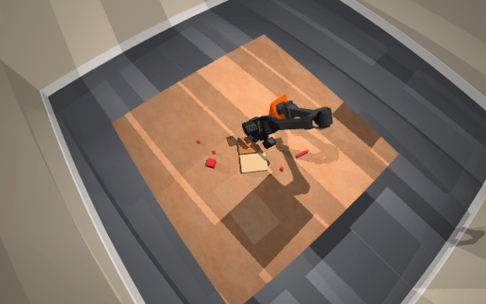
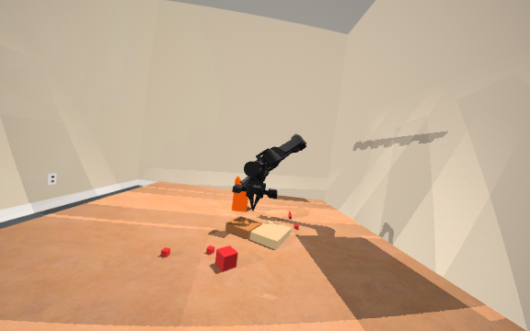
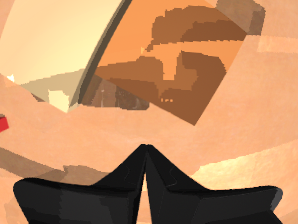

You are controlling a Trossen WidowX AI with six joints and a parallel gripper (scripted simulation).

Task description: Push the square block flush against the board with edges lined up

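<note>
Right now the brown square block is 8 cm ahead of my gripper tip, 4 cm below it and 2 cm to the right of it. The rest, counted from my gripper tip: red stick (19 cm to the left, 17 cm behind, 5 cm below); then cream board (10 cm ahead, 9 cm to the left, 4 cm below).
</note>
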